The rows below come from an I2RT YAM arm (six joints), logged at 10 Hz.
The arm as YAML. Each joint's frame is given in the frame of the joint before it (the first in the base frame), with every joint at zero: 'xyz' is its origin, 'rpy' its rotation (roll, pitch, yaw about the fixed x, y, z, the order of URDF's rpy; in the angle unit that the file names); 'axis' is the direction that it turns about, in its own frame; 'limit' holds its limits. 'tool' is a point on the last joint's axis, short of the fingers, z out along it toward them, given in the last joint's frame.
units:
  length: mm
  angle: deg
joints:
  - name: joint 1
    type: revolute
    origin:
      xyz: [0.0, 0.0, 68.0]
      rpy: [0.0, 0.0, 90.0]
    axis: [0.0, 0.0, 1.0]
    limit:
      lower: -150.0
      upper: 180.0
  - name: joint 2
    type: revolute
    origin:
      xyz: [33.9, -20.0, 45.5]
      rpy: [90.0, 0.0, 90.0]
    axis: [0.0, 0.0, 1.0]
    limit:
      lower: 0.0
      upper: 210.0
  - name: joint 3
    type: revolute
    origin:
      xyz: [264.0, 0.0, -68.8]
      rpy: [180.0, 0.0, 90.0]
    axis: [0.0, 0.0, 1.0]
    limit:
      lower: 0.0
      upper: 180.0
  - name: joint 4
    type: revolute
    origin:
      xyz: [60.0, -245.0, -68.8]
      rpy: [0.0, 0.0, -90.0]
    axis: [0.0, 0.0, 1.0]
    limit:
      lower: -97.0
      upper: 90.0
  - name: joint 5
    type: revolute
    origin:
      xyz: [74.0, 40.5, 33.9]
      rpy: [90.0, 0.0, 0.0]
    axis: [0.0, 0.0, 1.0]
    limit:
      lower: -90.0
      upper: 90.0
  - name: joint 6
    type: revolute
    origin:
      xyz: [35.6, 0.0, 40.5]
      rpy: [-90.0, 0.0, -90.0]
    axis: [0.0, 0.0, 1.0]
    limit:
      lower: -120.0
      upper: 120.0
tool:
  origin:
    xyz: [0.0, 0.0, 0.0]
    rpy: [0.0, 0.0, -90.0]
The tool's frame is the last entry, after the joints.
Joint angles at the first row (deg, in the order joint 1, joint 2, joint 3, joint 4, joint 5, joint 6):
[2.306, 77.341, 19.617, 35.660, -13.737, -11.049]
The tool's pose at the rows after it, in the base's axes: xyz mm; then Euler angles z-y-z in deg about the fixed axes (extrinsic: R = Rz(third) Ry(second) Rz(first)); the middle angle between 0 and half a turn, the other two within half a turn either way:
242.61, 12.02, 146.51, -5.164, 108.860, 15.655
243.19, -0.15, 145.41, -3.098, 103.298, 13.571
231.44, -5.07, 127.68, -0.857, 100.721, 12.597
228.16, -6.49, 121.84, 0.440, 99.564, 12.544
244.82, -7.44, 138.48, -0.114, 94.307, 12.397
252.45, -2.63, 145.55, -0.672, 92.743, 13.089
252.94, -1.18, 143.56, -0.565, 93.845, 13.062
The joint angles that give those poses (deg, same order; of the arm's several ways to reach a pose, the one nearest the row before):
[0.799, 80.356, 17.344, 43.549, -14.042, -10.065]
[-2.263, 83.526, 15.573, 54.150, -15.399, -6.830]
[-3.683, 89.802, 10.896, 67.748, -15.988, -3.967]
[-4.164, 93.032, 9.583, 73.471, -16.469, -2.415]
[-4.099, 92.992, 13.365, 75.136, -16.448, -1.388]
[-2.808, 92.751, 15.224, 74.676, -15.878, -1.453]
[-2.415, 92.795, 15.354, 73.452, -15.441, -1.629]

